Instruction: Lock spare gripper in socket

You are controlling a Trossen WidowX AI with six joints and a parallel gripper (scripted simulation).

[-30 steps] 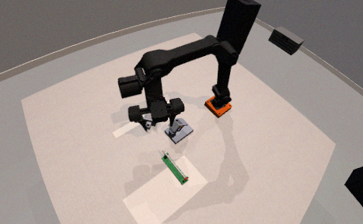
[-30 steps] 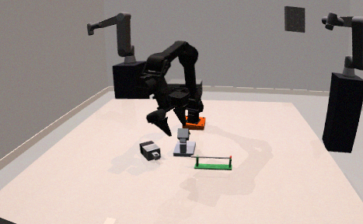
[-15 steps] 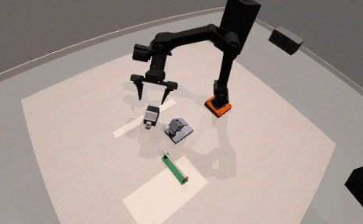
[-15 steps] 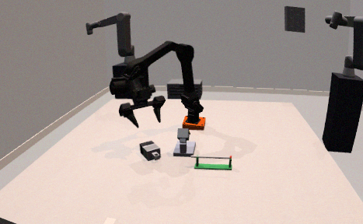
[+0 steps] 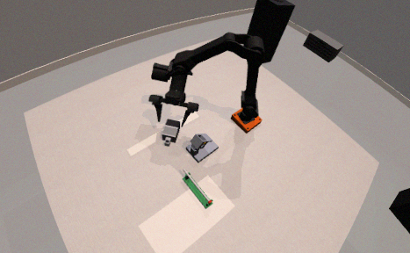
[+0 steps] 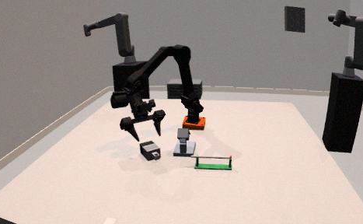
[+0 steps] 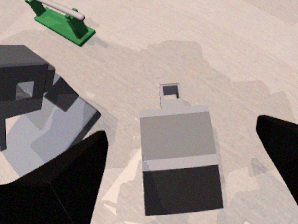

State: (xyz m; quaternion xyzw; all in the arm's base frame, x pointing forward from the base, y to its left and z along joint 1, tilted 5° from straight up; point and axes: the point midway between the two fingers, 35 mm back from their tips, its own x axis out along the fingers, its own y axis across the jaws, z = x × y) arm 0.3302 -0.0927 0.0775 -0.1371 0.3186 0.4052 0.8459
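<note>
My gripper tip is 60 mm above the spare gripper. The rest, counted from my gripper tip: green pin rest: 260 mm to the left, 60 mm below, 10 mm ahead; grey mount: 120 mm to the left, 80 mm behind, 30 mm below.
</note>
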